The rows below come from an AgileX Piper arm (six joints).
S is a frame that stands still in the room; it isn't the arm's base.
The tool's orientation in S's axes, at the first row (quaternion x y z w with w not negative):
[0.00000, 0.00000, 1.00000, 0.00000]
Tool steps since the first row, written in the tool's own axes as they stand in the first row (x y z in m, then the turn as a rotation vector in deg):
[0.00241, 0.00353, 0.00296, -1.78, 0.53, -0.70]
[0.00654, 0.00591, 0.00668, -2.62, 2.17, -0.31]
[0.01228, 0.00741, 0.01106, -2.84, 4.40, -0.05]
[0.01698, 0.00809, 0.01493, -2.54, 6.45, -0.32]
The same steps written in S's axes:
[-0.00241, -0.00353, 0.00296, 1.78, -0.53, -0.70]
[-0.00654, -0.00591, 0.00668, 2.62, -2.17, -0.31]
[-0.01228, -0.00741, 0.01106, 2.84, -4.40, -0.05]
[-0.01698, -0.00809, 0.01493, 2.54, -6.45, -0.32]

